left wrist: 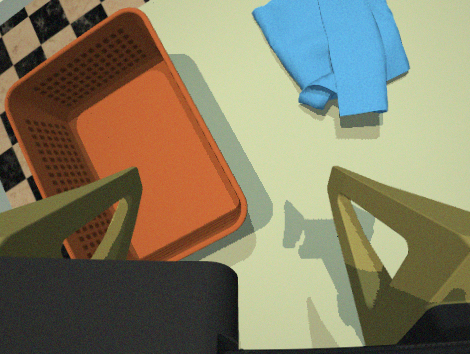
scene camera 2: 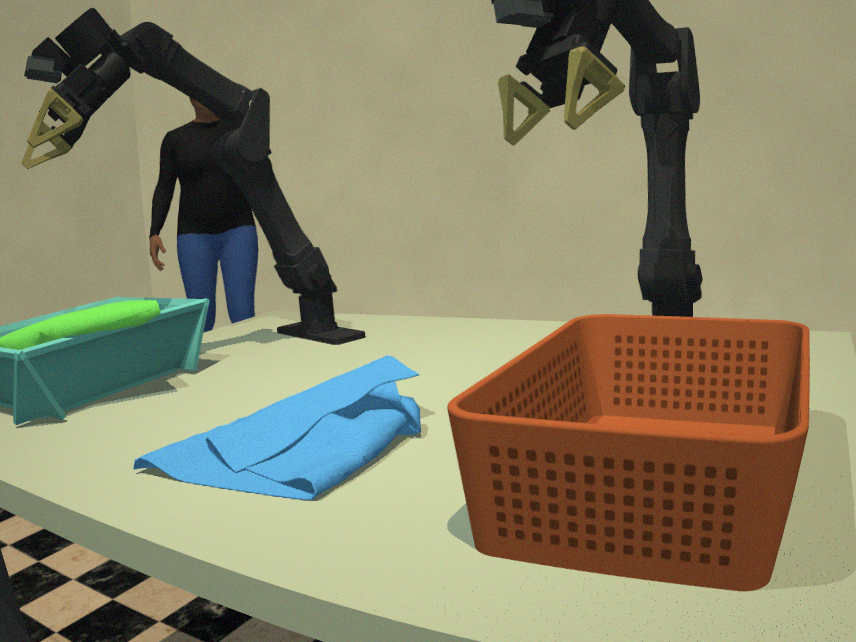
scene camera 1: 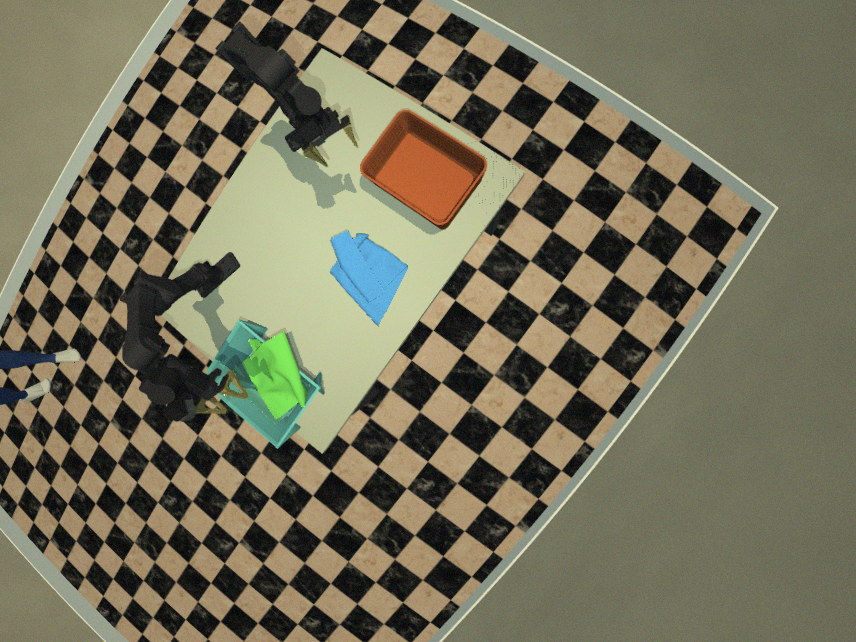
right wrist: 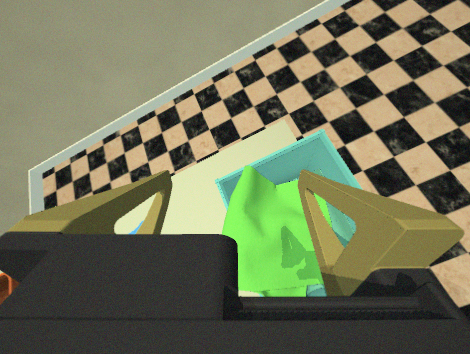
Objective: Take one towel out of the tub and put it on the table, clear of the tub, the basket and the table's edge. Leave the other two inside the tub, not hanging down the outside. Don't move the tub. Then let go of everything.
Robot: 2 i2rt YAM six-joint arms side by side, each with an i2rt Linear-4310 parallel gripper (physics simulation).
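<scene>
A blue towel [scene camera 1: 373, 276] [scene camera 2: 297, 435] [left wrist: 355, 55] lies loosely folded on the table, apart from the tub and basket. The teal tub [scene camera 1: 259, 422] [scene camera 2: 110, 369] [right wrist: 300, 159] holds a green towel [scene camera 1: 276, 380] [scene camera 2: 89, 323] [right wrist: 265, 225]; in scene camera 1 a corner reaches over the rim facing the blue towel, but no part shows hanging down that wall in scene camera 2. I cannot make out the third towel. My right gripper [scene camera 1: 235, 404] [scene camera 2: 27, 154] [right wrist: 234, 177] is open and empty above the tub. My left gripper [scene camera 1: 341, 155] [scene camera 2: 542, 136] [left wrist: 234, 177] is open and empty, high beside the basket.
The orange basket [scene camera 1: 421, 172] [scene camera 2: 622, 435] [left wrist: 150, 130] stands empty at the table's other end from the tub. The table [scene camera 1: 297, 290] [scene camera 2: 387, 552] ends close behind the tub. A person [scene camera 2: 207, 183] stands behind the right arm.
</scene>
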